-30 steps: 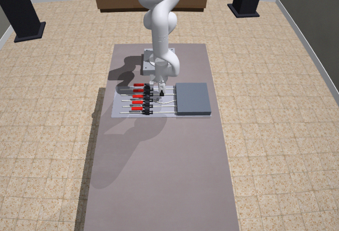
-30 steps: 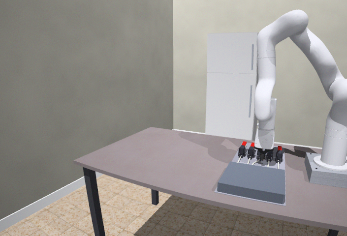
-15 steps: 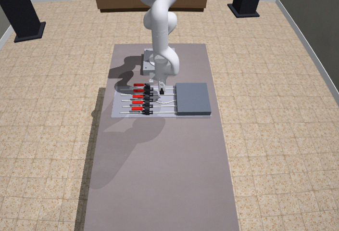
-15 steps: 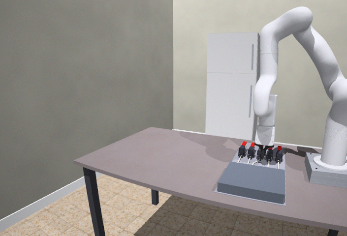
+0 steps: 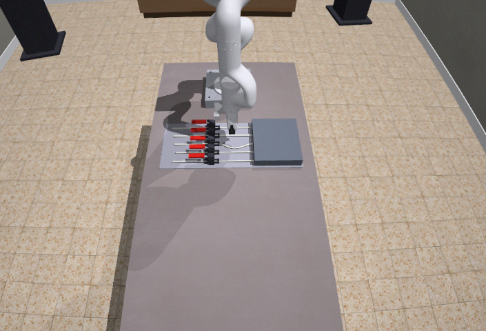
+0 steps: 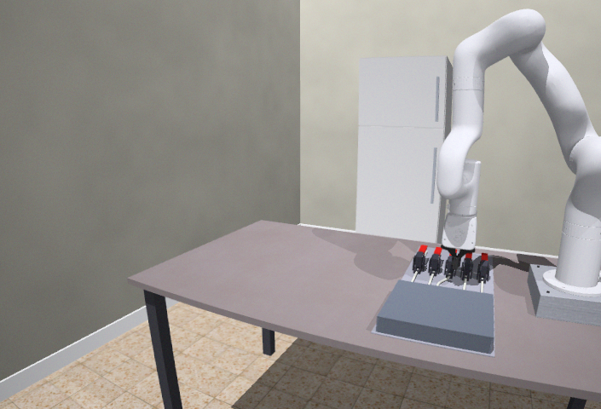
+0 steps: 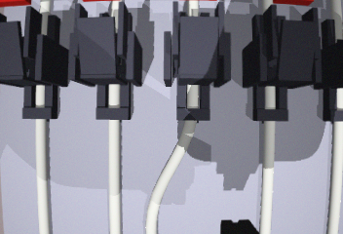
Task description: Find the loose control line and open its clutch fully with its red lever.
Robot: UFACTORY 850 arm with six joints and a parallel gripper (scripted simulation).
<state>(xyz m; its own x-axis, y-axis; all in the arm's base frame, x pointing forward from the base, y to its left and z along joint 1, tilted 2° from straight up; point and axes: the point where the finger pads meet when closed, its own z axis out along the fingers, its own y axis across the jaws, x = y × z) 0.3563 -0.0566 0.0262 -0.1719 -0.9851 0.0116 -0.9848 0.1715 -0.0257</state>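
Now: hand 2 cm past the pale base plate, 25 cm to the left of it and 9 cm above it.
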